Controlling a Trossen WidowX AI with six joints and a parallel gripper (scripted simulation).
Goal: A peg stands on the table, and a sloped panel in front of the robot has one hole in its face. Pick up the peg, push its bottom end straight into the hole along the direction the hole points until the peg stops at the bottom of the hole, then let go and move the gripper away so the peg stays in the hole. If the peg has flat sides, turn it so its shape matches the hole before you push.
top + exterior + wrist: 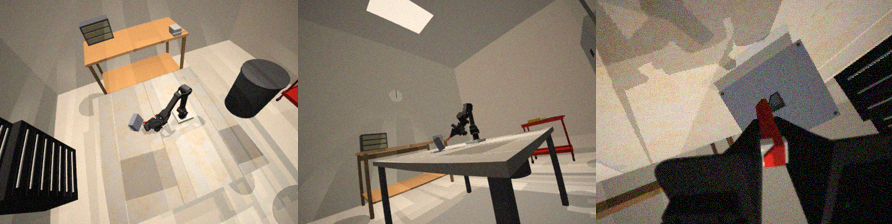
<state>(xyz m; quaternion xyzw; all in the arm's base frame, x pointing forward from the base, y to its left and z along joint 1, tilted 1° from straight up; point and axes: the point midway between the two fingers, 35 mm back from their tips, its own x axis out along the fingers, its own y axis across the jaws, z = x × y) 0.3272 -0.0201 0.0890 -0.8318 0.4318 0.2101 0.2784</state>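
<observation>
Now: gripper tip 9 cm short of the grey sloped panel, 7 cm to the left of it and 4 cm above it. Round my gripper tip: red peg (1 cm behind, 1 cm to the left, 1 cm above).
</observation>
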